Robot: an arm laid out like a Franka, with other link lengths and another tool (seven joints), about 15 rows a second.
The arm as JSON. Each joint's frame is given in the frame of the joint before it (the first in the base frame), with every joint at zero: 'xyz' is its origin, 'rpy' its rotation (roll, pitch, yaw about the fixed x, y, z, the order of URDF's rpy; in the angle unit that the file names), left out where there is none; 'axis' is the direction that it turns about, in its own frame. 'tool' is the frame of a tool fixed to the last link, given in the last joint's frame.
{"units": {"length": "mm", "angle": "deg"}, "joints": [
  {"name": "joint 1", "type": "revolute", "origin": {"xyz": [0.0, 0.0, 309.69]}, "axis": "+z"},
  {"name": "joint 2", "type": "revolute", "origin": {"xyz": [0.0, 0.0, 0.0]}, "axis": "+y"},
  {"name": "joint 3", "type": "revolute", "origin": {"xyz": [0.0, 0.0, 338.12]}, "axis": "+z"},
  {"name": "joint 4", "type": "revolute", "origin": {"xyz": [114.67, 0.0, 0.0]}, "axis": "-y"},
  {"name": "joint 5", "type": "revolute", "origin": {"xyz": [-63.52, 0.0, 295.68]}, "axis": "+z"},
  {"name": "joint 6", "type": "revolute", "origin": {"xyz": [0.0, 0.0, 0.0]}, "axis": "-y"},
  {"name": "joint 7", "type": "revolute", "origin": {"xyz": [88.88, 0.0, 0.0]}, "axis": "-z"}
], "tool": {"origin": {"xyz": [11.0, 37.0, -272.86], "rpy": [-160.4, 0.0, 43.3]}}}
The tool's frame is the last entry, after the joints.
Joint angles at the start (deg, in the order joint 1, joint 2, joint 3, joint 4, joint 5, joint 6, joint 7):
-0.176 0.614 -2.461 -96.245 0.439 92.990 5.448
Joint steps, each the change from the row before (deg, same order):
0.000 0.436 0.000 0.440 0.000 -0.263 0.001
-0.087 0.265 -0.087 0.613 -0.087 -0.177 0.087
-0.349 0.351 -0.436 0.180 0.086 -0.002 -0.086
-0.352 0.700 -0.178 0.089 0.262 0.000 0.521
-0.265 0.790 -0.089 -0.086 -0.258 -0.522 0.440
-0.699 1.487 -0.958 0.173 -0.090 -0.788 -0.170
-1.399 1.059 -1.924 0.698 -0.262 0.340 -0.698
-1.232 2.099 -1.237 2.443 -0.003 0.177 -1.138
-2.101 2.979 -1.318 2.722 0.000 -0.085 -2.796
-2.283 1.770 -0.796 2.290 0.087 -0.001 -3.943
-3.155 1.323 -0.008 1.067 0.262 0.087 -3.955
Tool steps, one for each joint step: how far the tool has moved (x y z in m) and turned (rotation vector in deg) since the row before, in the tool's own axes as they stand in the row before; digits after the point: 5 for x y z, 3 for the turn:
0.00110 0.00118 0.00084 0.144 -0.202 0.074
0.00060 0.00220 -0.00251 -0.175 0.163 0.212
-0.00253 0.00649 -0.00050 0.192 0.176 0.684
-0.00027 0.00589 0.00355 0.574 0.055 1.115
-0.00331 0.00581 0.00703 0.623 -0.936 1.175
-0.00838 0.01602 0.00813 1.222 -1.098 1.975
-0.01244 0.02836 -0.00622 -0.033 0.832 2.472
-0.00146 0.02526 -0.00777 -0.365 0.799 1.120
-0.00698 0.03436 -0.00315 0.107 -0.155 0.684
-0.01002 0.02649 -0.00840 -0.285 0.059 -0.981
-0.01600 0.02440 -0.00272 0.493 -0.124 -0.839

